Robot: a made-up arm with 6 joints.
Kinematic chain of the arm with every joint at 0, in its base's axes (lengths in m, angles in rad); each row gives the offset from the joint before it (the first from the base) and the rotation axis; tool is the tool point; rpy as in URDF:
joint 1: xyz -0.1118 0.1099 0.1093 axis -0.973 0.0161 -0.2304
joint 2: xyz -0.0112 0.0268 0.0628 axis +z
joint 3: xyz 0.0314 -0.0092 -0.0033 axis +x
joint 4: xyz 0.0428 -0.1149 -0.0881 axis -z
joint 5: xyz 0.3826 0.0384 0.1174 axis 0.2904 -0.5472 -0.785
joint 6: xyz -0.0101 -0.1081 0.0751 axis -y
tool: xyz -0.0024 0.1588 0.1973 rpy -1.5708 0 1.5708
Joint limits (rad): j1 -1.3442..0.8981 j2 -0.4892..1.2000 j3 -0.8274..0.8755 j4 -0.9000..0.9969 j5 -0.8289..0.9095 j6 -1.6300..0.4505
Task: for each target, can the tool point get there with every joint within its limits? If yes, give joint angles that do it. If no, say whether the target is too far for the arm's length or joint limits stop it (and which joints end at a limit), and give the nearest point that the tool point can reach.
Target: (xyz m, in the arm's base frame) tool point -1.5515 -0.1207 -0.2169
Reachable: no: too far | nearest point -0.5294 0.1160 0.4134 | short by 1.224 m
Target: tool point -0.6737 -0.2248 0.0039
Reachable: no: joint limits stop it (at a limit: joint 1, joint 2, joint 4, joint 5, joint 6) | nearest point -0.3385 -0.0025 0.3113 | short by 0.506 m
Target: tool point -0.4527 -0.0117 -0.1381
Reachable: no: joint limits stop it (at a limit: joint 1, joint 2, joint 3, joint 4, joint 5) | nearest point -0.2818 0.1952 -0.3183 | short by 0.323 m
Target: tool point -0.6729 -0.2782 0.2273
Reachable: no: joint limits stop it (at a limit: joint 1, joint 2, joint 4, joint 5) | nearest point -0.4620 -0.0934 0.4668 | short by 0.369 m
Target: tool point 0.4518 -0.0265 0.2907
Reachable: yes | joints -0.3017 0.3193 0.5534 0.2483 0.3753 -0.5090
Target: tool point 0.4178 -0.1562 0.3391
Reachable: yes | joints -0.6164 -0.2822 -0.3311 0.0940 0.3488 -0.7594
